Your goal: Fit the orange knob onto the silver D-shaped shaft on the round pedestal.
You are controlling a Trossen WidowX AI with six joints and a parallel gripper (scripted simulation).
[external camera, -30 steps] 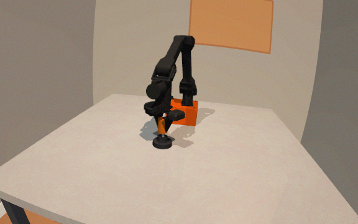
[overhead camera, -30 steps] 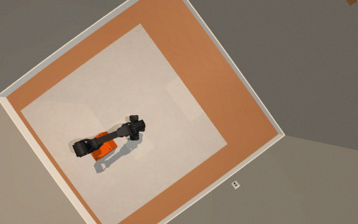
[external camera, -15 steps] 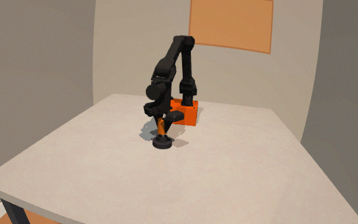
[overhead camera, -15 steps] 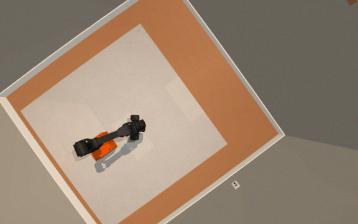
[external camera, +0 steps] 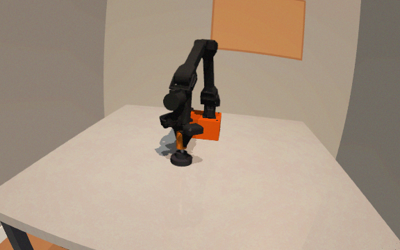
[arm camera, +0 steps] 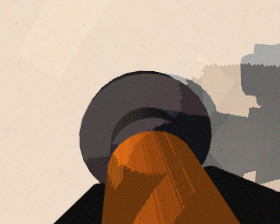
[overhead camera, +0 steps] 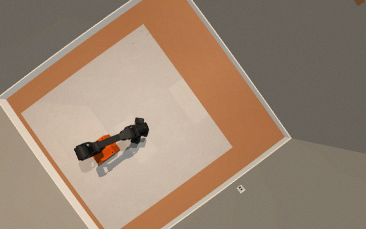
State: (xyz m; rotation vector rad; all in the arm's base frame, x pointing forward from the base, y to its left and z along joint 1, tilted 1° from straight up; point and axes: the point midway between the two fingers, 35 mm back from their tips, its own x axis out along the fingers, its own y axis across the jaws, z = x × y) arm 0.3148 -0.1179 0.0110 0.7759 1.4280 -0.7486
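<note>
My gripper tip is now 30 mm below the orange knob. Round my gripper tip: round dark pedestal (40 mm below).
</note>
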